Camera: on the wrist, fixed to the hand. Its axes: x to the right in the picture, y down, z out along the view.
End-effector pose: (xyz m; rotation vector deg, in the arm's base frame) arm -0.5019 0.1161 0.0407 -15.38 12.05 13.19
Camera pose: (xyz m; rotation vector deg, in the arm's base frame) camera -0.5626 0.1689 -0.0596 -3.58 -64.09 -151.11
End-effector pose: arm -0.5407 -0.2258 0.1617 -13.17 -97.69 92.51
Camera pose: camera -0.5000 -0.1540 0.0631 118.88 -22.00 -44.97
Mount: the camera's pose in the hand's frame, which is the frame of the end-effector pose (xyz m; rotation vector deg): -0.0239 0.0886 -0.0901 -8.64 48.19 172.38
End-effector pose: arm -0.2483 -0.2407 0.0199 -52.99 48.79 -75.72
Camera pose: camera -0.2962 -0.2210 -0.0978 67.96 82.73 70.52
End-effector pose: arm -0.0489 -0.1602 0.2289 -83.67 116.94 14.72
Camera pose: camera -0.1571 -0.1520 0.2979 -104.65 -92.09 -27.41
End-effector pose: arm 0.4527 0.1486 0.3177 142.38 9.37 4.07
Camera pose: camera 0.4297 0.1296 0.4428 7.86 -147.87 101.30
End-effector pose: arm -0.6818 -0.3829 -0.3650 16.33 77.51 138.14
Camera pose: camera -0.7097 -0.5051 -0.3363 -26.06 10.09 -26.81
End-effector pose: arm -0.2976 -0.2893 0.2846 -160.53 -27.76 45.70
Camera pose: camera -0.2454 -0.3883 0.3479 37.34 -142.78 26.31
